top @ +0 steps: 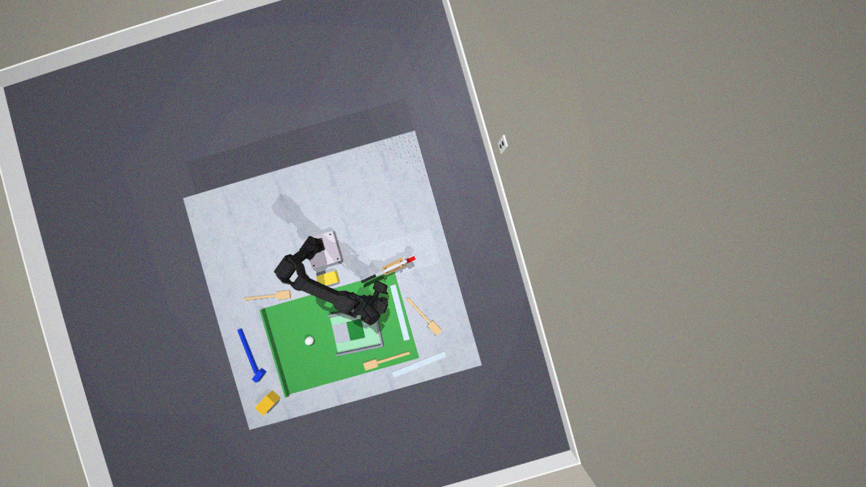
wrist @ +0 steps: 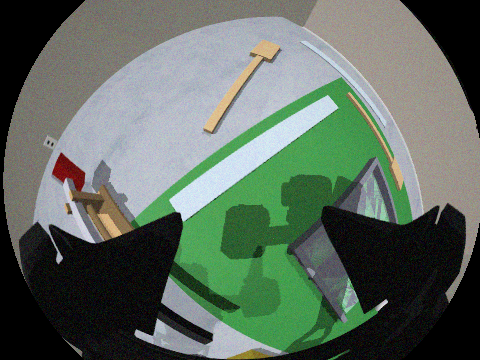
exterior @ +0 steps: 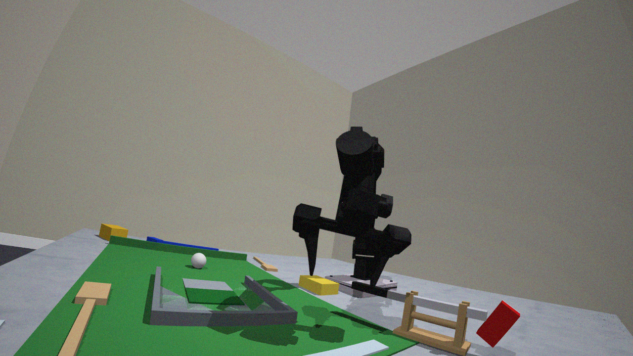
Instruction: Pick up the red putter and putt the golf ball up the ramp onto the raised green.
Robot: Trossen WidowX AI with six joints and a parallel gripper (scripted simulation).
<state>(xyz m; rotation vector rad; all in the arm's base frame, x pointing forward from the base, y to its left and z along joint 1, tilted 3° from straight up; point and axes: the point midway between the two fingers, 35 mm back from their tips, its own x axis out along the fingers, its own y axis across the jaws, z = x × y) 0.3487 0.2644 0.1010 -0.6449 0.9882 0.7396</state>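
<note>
My gripper tip is now 15 cm past the red putter, 6 cm to the right of it and 3 cm above it. The rest, counted from my gripper tip: wooden rack: 15 cm behind, 8 cm to the left, 6 cm below; white golf ball: 10 cm ahead, 45 cm to the right, 7 cm below; blue putter: 10 cm ahead, 79 cm to the right, 8 cm below.
</note>
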